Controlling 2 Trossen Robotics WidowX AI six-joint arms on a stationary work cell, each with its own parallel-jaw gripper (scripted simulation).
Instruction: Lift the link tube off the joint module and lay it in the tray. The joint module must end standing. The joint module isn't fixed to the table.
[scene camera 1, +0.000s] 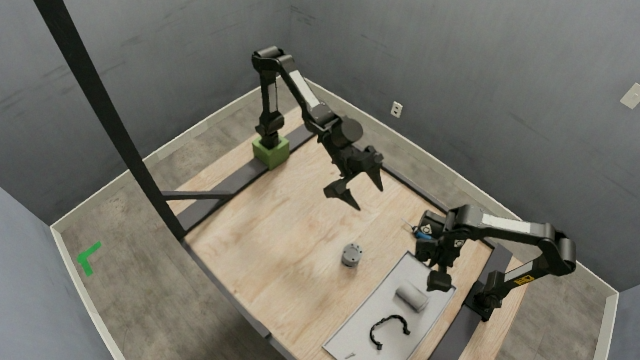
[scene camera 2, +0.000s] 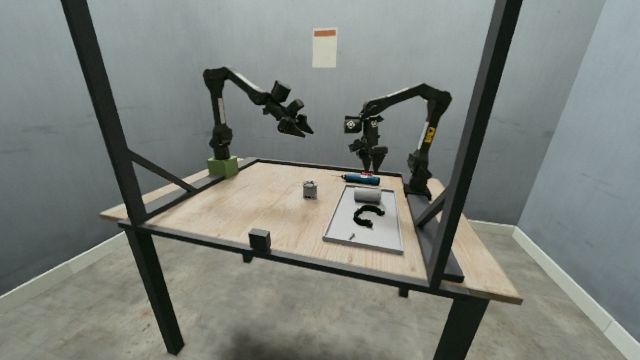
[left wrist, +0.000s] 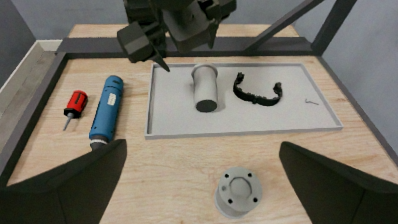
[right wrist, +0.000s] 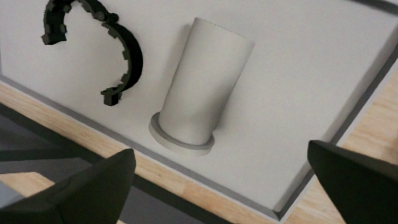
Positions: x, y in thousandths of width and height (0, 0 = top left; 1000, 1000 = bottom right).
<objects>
my left gripper: scene camera 1 580, 557; scene camera 2 484, 376; left wrist 514, 658; not seen in the right wrist view (out of frame)
my right gripper: scene camera 1 670, 774; scene camera 2 579, 482; left wrist 476, 266; right wrist 554, 681
</objects>
